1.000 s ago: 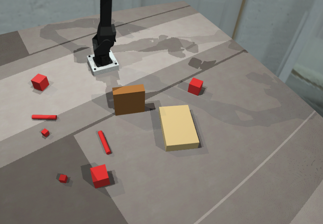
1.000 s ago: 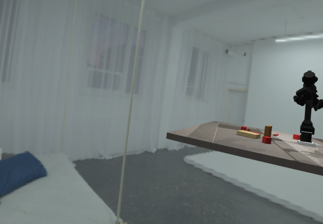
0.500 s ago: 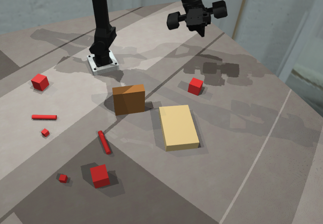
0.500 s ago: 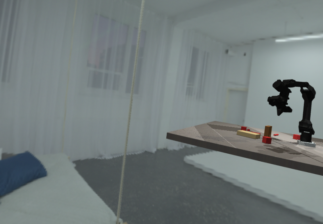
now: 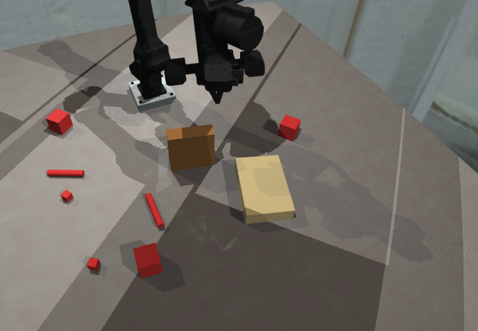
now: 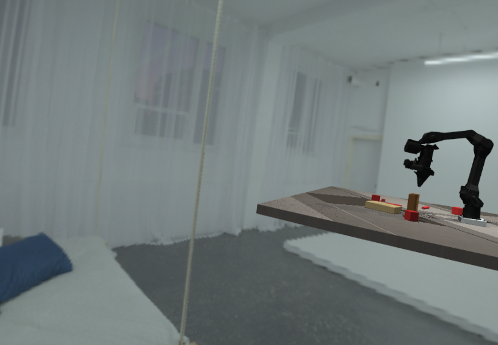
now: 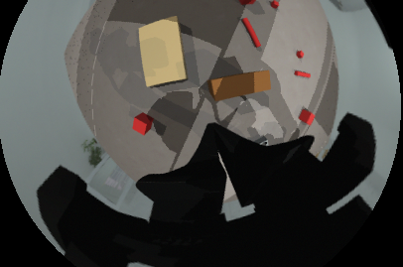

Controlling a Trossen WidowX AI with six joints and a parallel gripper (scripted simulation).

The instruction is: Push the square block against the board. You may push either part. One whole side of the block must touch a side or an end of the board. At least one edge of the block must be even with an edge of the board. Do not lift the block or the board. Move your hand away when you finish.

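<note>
My gripper tip is 90 mm above the square block, 70 mm to the left of it and 10 mm short of it. From my gripper tip the other things lie so: board 150 mm ahead, 130 mm below, 30 mm to the left.
</note>
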